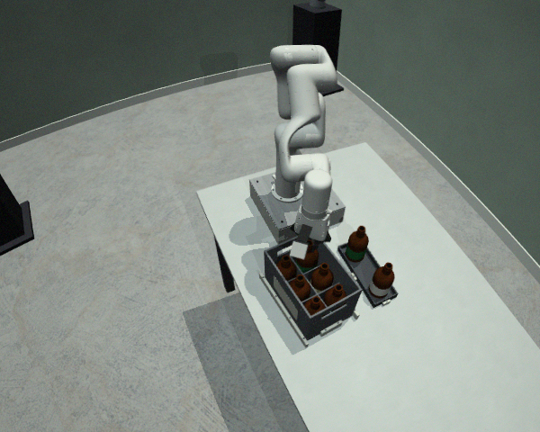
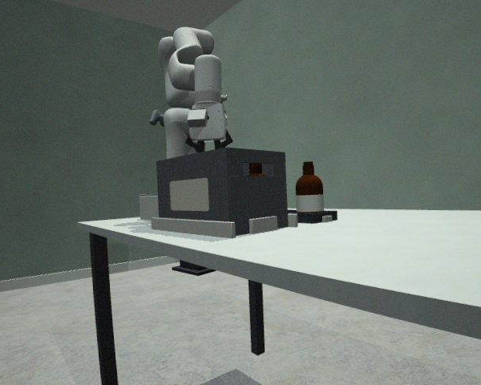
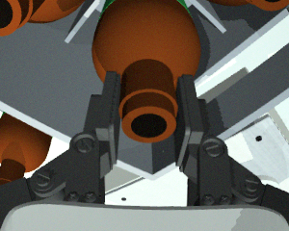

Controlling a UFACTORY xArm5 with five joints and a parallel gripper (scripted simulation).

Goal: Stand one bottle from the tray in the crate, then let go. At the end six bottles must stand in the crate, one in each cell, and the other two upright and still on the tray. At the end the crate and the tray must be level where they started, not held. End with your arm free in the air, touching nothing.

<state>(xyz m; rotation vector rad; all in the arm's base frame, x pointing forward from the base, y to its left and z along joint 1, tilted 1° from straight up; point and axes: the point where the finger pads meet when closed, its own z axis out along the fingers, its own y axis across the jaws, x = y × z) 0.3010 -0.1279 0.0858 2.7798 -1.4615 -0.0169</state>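
Right now the dark grey crate is 90 mm below my hand, 90 mm ahead of it and 50 mm to the right of it. From my hand the other things lie so: dark tray: 190 mm to the left, 170 mm below, 120 mm ahead.
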